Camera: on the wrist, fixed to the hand. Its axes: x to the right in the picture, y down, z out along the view.
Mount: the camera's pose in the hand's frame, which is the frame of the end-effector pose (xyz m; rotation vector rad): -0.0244 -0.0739 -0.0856 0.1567 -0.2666 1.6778
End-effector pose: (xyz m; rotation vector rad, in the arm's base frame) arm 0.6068 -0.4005 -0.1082 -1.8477 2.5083 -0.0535
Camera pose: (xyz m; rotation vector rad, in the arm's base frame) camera 0.6810 -0.3980 -0.0195 0.5872 2.7645 0.0354
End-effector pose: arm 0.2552 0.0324 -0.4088 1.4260 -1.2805 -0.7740
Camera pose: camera 0.3512 0.0718 -0.4599 -0.0169 -2.1347 0.3298
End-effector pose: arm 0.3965 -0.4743 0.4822 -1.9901 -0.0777 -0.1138
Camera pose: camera 0.3605 -0.5222 0.5812 -1.3461 1.3179 1.1671
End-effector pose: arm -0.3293 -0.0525 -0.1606 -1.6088 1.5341 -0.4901
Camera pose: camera -0.3530 -0.0623 -0.0478 0.0886 1.9395 0.5122
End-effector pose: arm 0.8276 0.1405 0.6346 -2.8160 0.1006 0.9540
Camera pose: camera 0.8680 0.1982 0.7264 1.6199 -2.1516 -1.1167
